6 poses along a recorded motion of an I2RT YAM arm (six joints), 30 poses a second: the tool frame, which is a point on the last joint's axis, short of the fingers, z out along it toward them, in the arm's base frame.
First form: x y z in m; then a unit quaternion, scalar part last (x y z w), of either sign.
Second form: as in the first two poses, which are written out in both.
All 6 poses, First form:
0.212 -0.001 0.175 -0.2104 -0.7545 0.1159 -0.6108
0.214 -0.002 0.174 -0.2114 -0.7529 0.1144 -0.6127
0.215 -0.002 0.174 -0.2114 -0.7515 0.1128 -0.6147
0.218 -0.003 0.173 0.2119 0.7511 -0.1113 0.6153
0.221 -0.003 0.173 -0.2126 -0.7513 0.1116 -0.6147
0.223 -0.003 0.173 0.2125 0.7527 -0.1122 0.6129
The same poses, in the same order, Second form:
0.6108 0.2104 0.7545 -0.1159 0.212 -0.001 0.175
0.6127 0.2114 0.7529 -0.1144 0.214 -0.002 0.174
0.6147 0.2114 0.7515 -0.1128 0.215 -0.002 0.174
0.6153 0.2119 0.7511 -0.1113 0.218 -0.003 0.173
0.6147 0.2126 0.7513 -0.1116 0.221 -0.003 0.173
0.6129 0.2125 0.7527 -0.1122 0.223 -0.003 0.173

